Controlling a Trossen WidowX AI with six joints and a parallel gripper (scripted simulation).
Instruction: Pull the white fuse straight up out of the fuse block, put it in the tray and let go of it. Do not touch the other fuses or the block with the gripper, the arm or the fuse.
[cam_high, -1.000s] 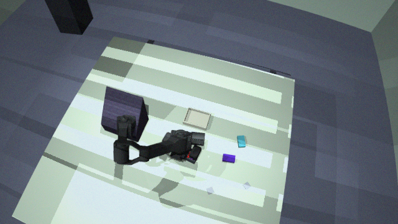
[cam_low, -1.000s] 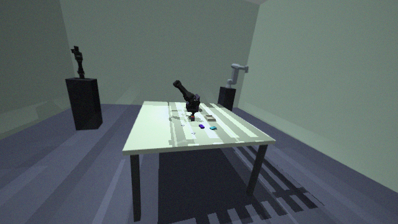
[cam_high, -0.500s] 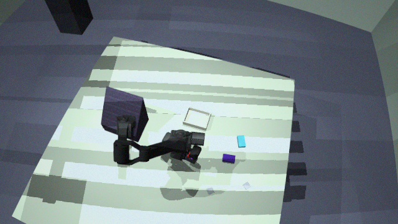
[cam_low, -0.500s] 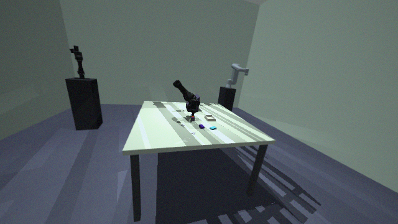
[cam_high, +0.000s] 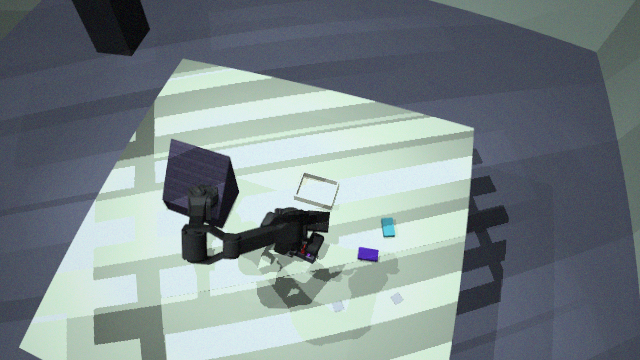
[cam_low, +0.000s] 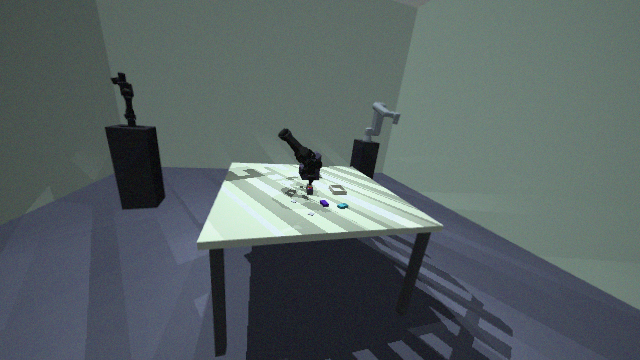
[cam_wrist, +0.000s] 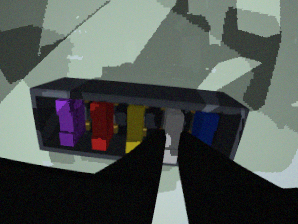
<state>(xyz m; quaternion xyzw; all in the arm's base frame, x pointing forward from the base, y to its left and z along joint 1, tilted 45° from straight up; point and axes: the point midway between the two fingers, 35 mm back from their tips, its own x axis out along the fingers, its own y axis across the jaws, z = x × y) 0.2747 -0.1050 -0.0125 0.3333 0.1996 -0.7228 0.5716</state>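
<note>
My gripper tip is now 40 mm short of the tray, 220 mm to the right of it and 40 mm above it. The rest, counted from my gripper tip: purple block 240 mm ahead, 20 mm to the left, 30 mm below; cyan block 300 mm ahead, 130 mm to the left, 30 mm below; white fuse 10 mm below.
</note>
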